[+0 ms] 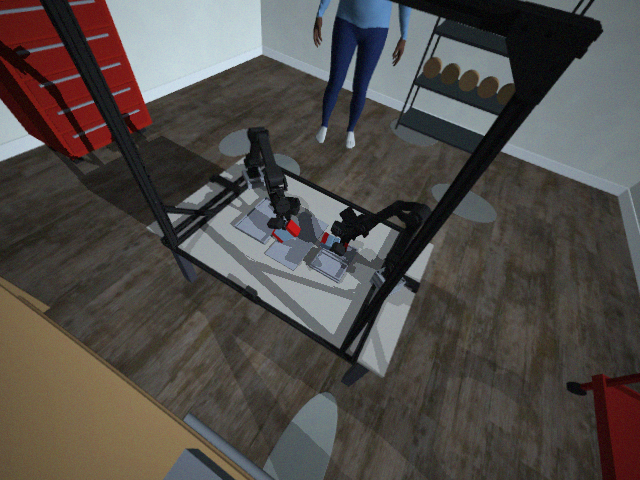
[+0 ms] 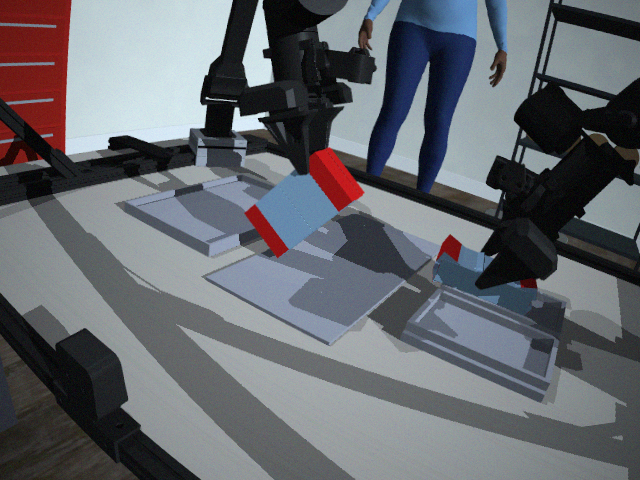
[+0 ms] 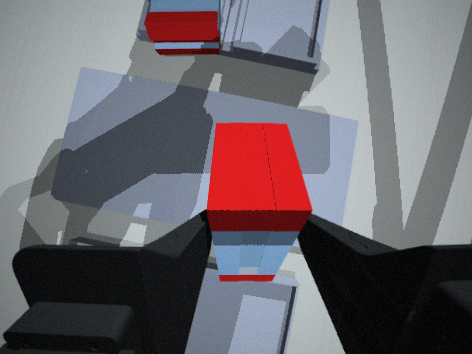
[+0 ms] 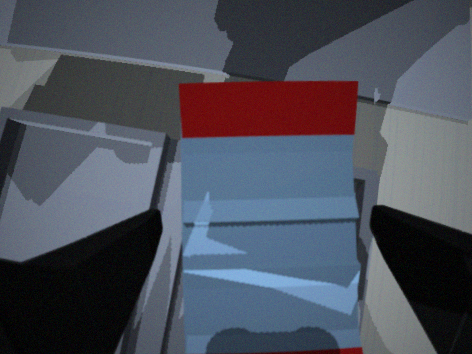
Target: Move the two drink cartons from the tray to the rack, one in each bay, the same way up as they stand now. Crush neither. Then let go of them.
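Places are measured from the left arm's base along level axes (x up, y back, z right), in centimetres.
Pixels of known places: left gripper, between the fingertips: [image 1: 287, 226] [image 2: 312, 171] [image 3: 253, 216]; right gripper, between the fingertips: [image 1: 332, 243] [image 2: 480, 270] [image 4: 265, 218]; left arm's base, origin of its link: [image 1: 253, 173] [image 2: 217, 133].
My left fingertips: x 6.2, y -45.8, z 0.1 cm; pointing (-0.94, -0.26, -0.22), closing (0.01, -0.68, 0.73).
Note:
Ahead of a thing's pixels: the offset from my left fingertips to its top centre.
A blue carton with red ends {dx +2.8, dy +0.3, dz +0.3 cm} [image 1: 289, 235] [image 2: 294, 209] [image 3: 260, 170] is gripped by my left gripper [image 1: 283, 225] [image 3: 253, 216], tilted above the table between the tray {dx -10.2, dy +16.6, dz +4.6 cm} [image 2: 170, 228] [image 3: 215, 315] and the flat plate. The other blue and red carton {dx -5.7, dy -12.4, dz -19.8 cm} [image 1: 331, 240] [image 2: 460, 276] [image 3: 185, 26] [image 4: 270, 175] lies lengthwise in the far bay of the two-bay rack {dx -9.8, dy -18.0, dz -17.3 cm} [image 1: 324, 273] [image 2: 473, 362] [image 3: 275, 60] [image 4: 75, 123]. My right gripper [image 2: 483, 269] [image 4: 265, 218] is open around it, with a gap at each side. The near bay holds no carton. The second carton's underside is hidden.
A thin flat grey plate [image 1: 286, 253] [image 2: 258, 284] [image 3: 100, 100] [image 4: 125, 30] lies between tray and rack. A black frame surrounds the table, with a dark block [image 2: 92, 372] on its near rail. A person [image 1: 356, 67] [image 2: 434, 77] stands behind the table.

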